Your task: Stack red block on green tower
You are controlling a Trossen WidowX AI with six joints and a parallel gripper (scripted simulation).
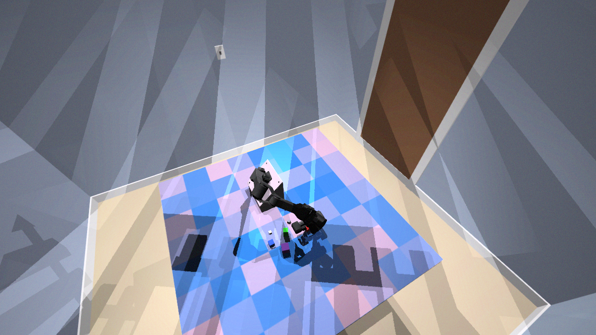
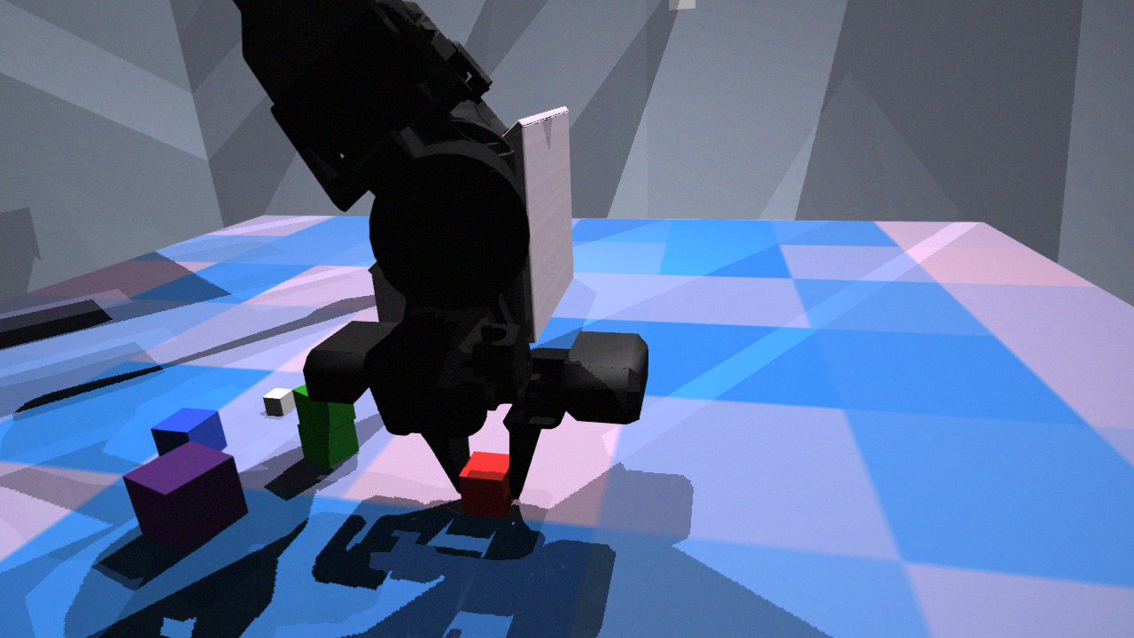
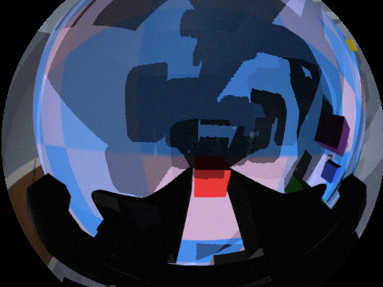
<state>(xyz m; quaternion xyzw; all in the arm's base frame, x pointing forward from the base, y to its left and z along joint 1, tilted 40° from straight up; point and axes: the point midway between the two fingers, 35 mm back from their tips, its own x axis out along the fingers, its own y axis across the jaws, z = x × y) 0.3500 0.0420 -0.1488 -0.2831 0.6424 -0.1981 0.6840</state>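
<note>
My gripper tip is 90 mm past the small dark grey cube and 90 mm to the left of it. From my gripper tip the other things lie so: red block: 10 mm above; then purple block: 60 mm ahead, 170 mm to the right, 10 mm above; then small white cube: 60 mm behind, 210 mm to the right.
</note>
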